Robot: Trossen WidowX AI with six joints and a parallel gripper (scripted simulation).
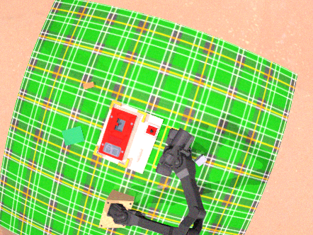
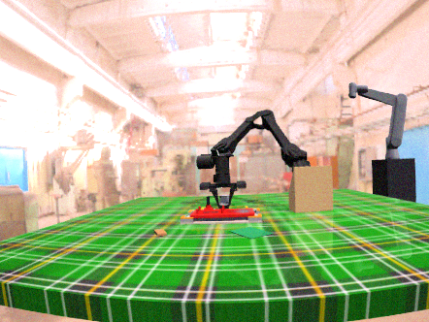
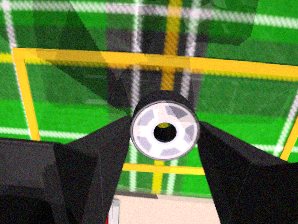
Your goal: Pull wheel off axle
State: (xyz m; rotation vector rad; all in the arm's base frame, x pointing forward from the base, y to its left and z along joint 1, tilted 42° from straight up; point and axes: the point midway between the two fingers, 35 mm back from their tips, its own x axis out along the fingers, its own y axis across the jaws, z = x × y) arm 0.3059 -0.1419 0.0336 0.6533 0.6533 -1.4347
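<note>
Now: the wheel right at my gripper tip. Round my gripper tip: white piece (140 mm to the right, 10 mm above).
</note>
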